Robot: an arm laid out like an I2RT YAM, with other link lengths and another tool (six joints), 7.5 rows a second.
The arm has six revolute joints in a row. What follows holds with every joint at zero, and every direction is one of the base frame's. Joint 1 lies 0.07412 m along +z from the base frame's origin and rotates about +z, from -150 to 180 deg. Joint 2 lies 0.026 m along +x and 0.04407 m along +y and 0.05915 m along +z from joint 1 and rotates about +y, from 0 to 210 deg. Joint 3 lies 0.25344 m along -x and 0.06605 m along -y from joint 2 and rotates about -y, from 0 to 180 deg. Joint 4 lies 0.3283 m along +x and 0.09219 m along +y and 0.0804 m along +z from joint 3 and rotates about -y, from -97 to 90 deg. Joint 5 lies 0.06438 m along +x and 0.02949 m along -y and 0.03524 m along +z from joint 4 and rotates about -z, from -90 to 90 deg. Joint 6 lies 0.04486 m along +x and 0.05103 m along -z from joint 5 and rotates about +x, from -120 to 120 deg. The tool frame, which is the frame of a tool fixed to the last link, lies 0.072 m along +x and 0.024 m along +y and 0.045 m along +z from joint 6; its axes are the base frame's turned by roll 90.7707, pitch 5.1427 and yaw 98.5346 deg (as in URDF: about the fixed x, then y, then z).
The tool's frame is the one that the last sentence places.
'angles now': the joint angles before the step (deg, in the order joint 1, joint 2, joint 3, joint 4, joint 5, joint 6). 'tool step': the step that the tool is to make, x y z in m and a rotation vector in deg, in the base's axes. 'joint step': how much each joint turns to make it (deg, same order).
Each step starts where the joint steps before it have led.
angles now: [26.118 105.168 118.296 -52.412 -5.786 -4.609]
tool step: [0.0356 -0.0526 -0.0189 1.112 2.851 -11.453]
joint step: [-5.367 -0.687 -3.567 1.112 3.266 5.584]
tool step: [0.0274 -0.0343 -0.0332 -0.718 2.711 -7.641]
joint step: [-3.363 0.945 -3.571 1.773 3.019 3.039]
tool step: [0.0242 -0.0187 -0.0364 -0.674 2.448 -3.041]
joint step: [-2.336 2.835 -1.802 2.092 0.472 0.525]
